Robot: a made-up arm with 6 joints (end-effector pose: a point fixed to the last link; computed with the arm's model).
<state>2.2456 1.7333 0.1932 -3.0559 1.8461 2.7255</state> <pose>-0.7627 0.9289 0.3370 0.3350 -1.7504 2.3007</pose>
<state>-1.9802 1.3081 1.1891 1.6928 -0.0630 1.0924</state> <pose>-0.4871 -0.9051 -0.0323 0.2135 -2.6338 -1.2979</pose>
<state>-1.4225 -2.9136 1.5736 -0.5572 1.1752 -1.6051</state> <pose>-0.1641 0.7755 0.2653 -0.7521 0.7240 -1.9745</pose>
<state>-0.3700 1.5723 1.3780 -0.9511 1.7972 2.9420</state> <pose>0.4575 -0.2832 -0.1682 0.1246 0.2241 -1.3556</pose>
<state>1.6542 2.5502 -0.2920 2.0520 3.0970 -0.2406</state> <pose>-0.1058 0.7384 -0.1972 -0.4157 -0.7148 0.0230</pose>
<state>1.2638 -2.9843 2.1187 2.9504 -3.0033 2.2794</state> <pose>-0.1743 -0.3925 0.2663 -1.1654 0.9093 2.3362</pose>
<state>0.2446 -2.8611 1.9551 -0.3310 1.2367 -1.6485</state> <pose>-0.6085 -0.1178 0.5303 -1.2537 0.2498 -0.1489</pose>
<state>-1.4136 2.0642 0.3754 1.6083 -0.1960 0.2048</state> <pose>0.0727 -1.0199 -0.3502 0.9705 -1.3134 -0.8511</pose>
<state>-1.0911 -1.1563 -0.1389 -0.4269 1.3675 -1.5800</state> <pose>-0.5317 0.9711 0.9909 -0.8994 0.7150 -1.4241</pose>
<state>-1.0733 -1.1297 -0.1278 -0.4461 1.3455 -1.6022</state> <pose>-0.5446 0.9479 1.0263 -0.8713 0.7439 -1.4245</pose>
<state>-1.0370 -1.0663 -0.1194 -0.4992 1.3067 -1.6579</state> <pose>-0.5684 0.8951 1.0971 -0.7979 0.8138 -1.4323</pose>
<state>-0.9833 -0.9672 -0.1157 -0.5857 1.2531 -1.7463</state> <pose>-0.5937 0.8090 1.1967 -0.6845 0.9343 -1.4442</pose>
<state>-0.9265 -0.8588 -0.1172 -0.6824 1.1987 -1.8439</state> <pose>-0.6060 0.7103 1.2950 -0.5658 1.0818 -1.4538</pose>
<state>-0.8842 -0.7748 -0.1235 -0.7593 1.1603 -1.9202</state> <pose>-0.6051 0.6333 1.3627 -0.4769 1.2051 -1.4592</pose>
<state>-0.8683 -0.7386 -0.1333 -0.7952 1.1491 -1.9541</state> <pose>-0.6031 0.6032 1.3864 -0.4346 1.2581 -1.4620</pose>
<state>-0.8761 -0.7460 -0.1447 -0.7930 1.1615 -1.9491</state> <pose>-0.6056 0.6158 1.3740 -0.4325 1.2419 -1.4642</pose>
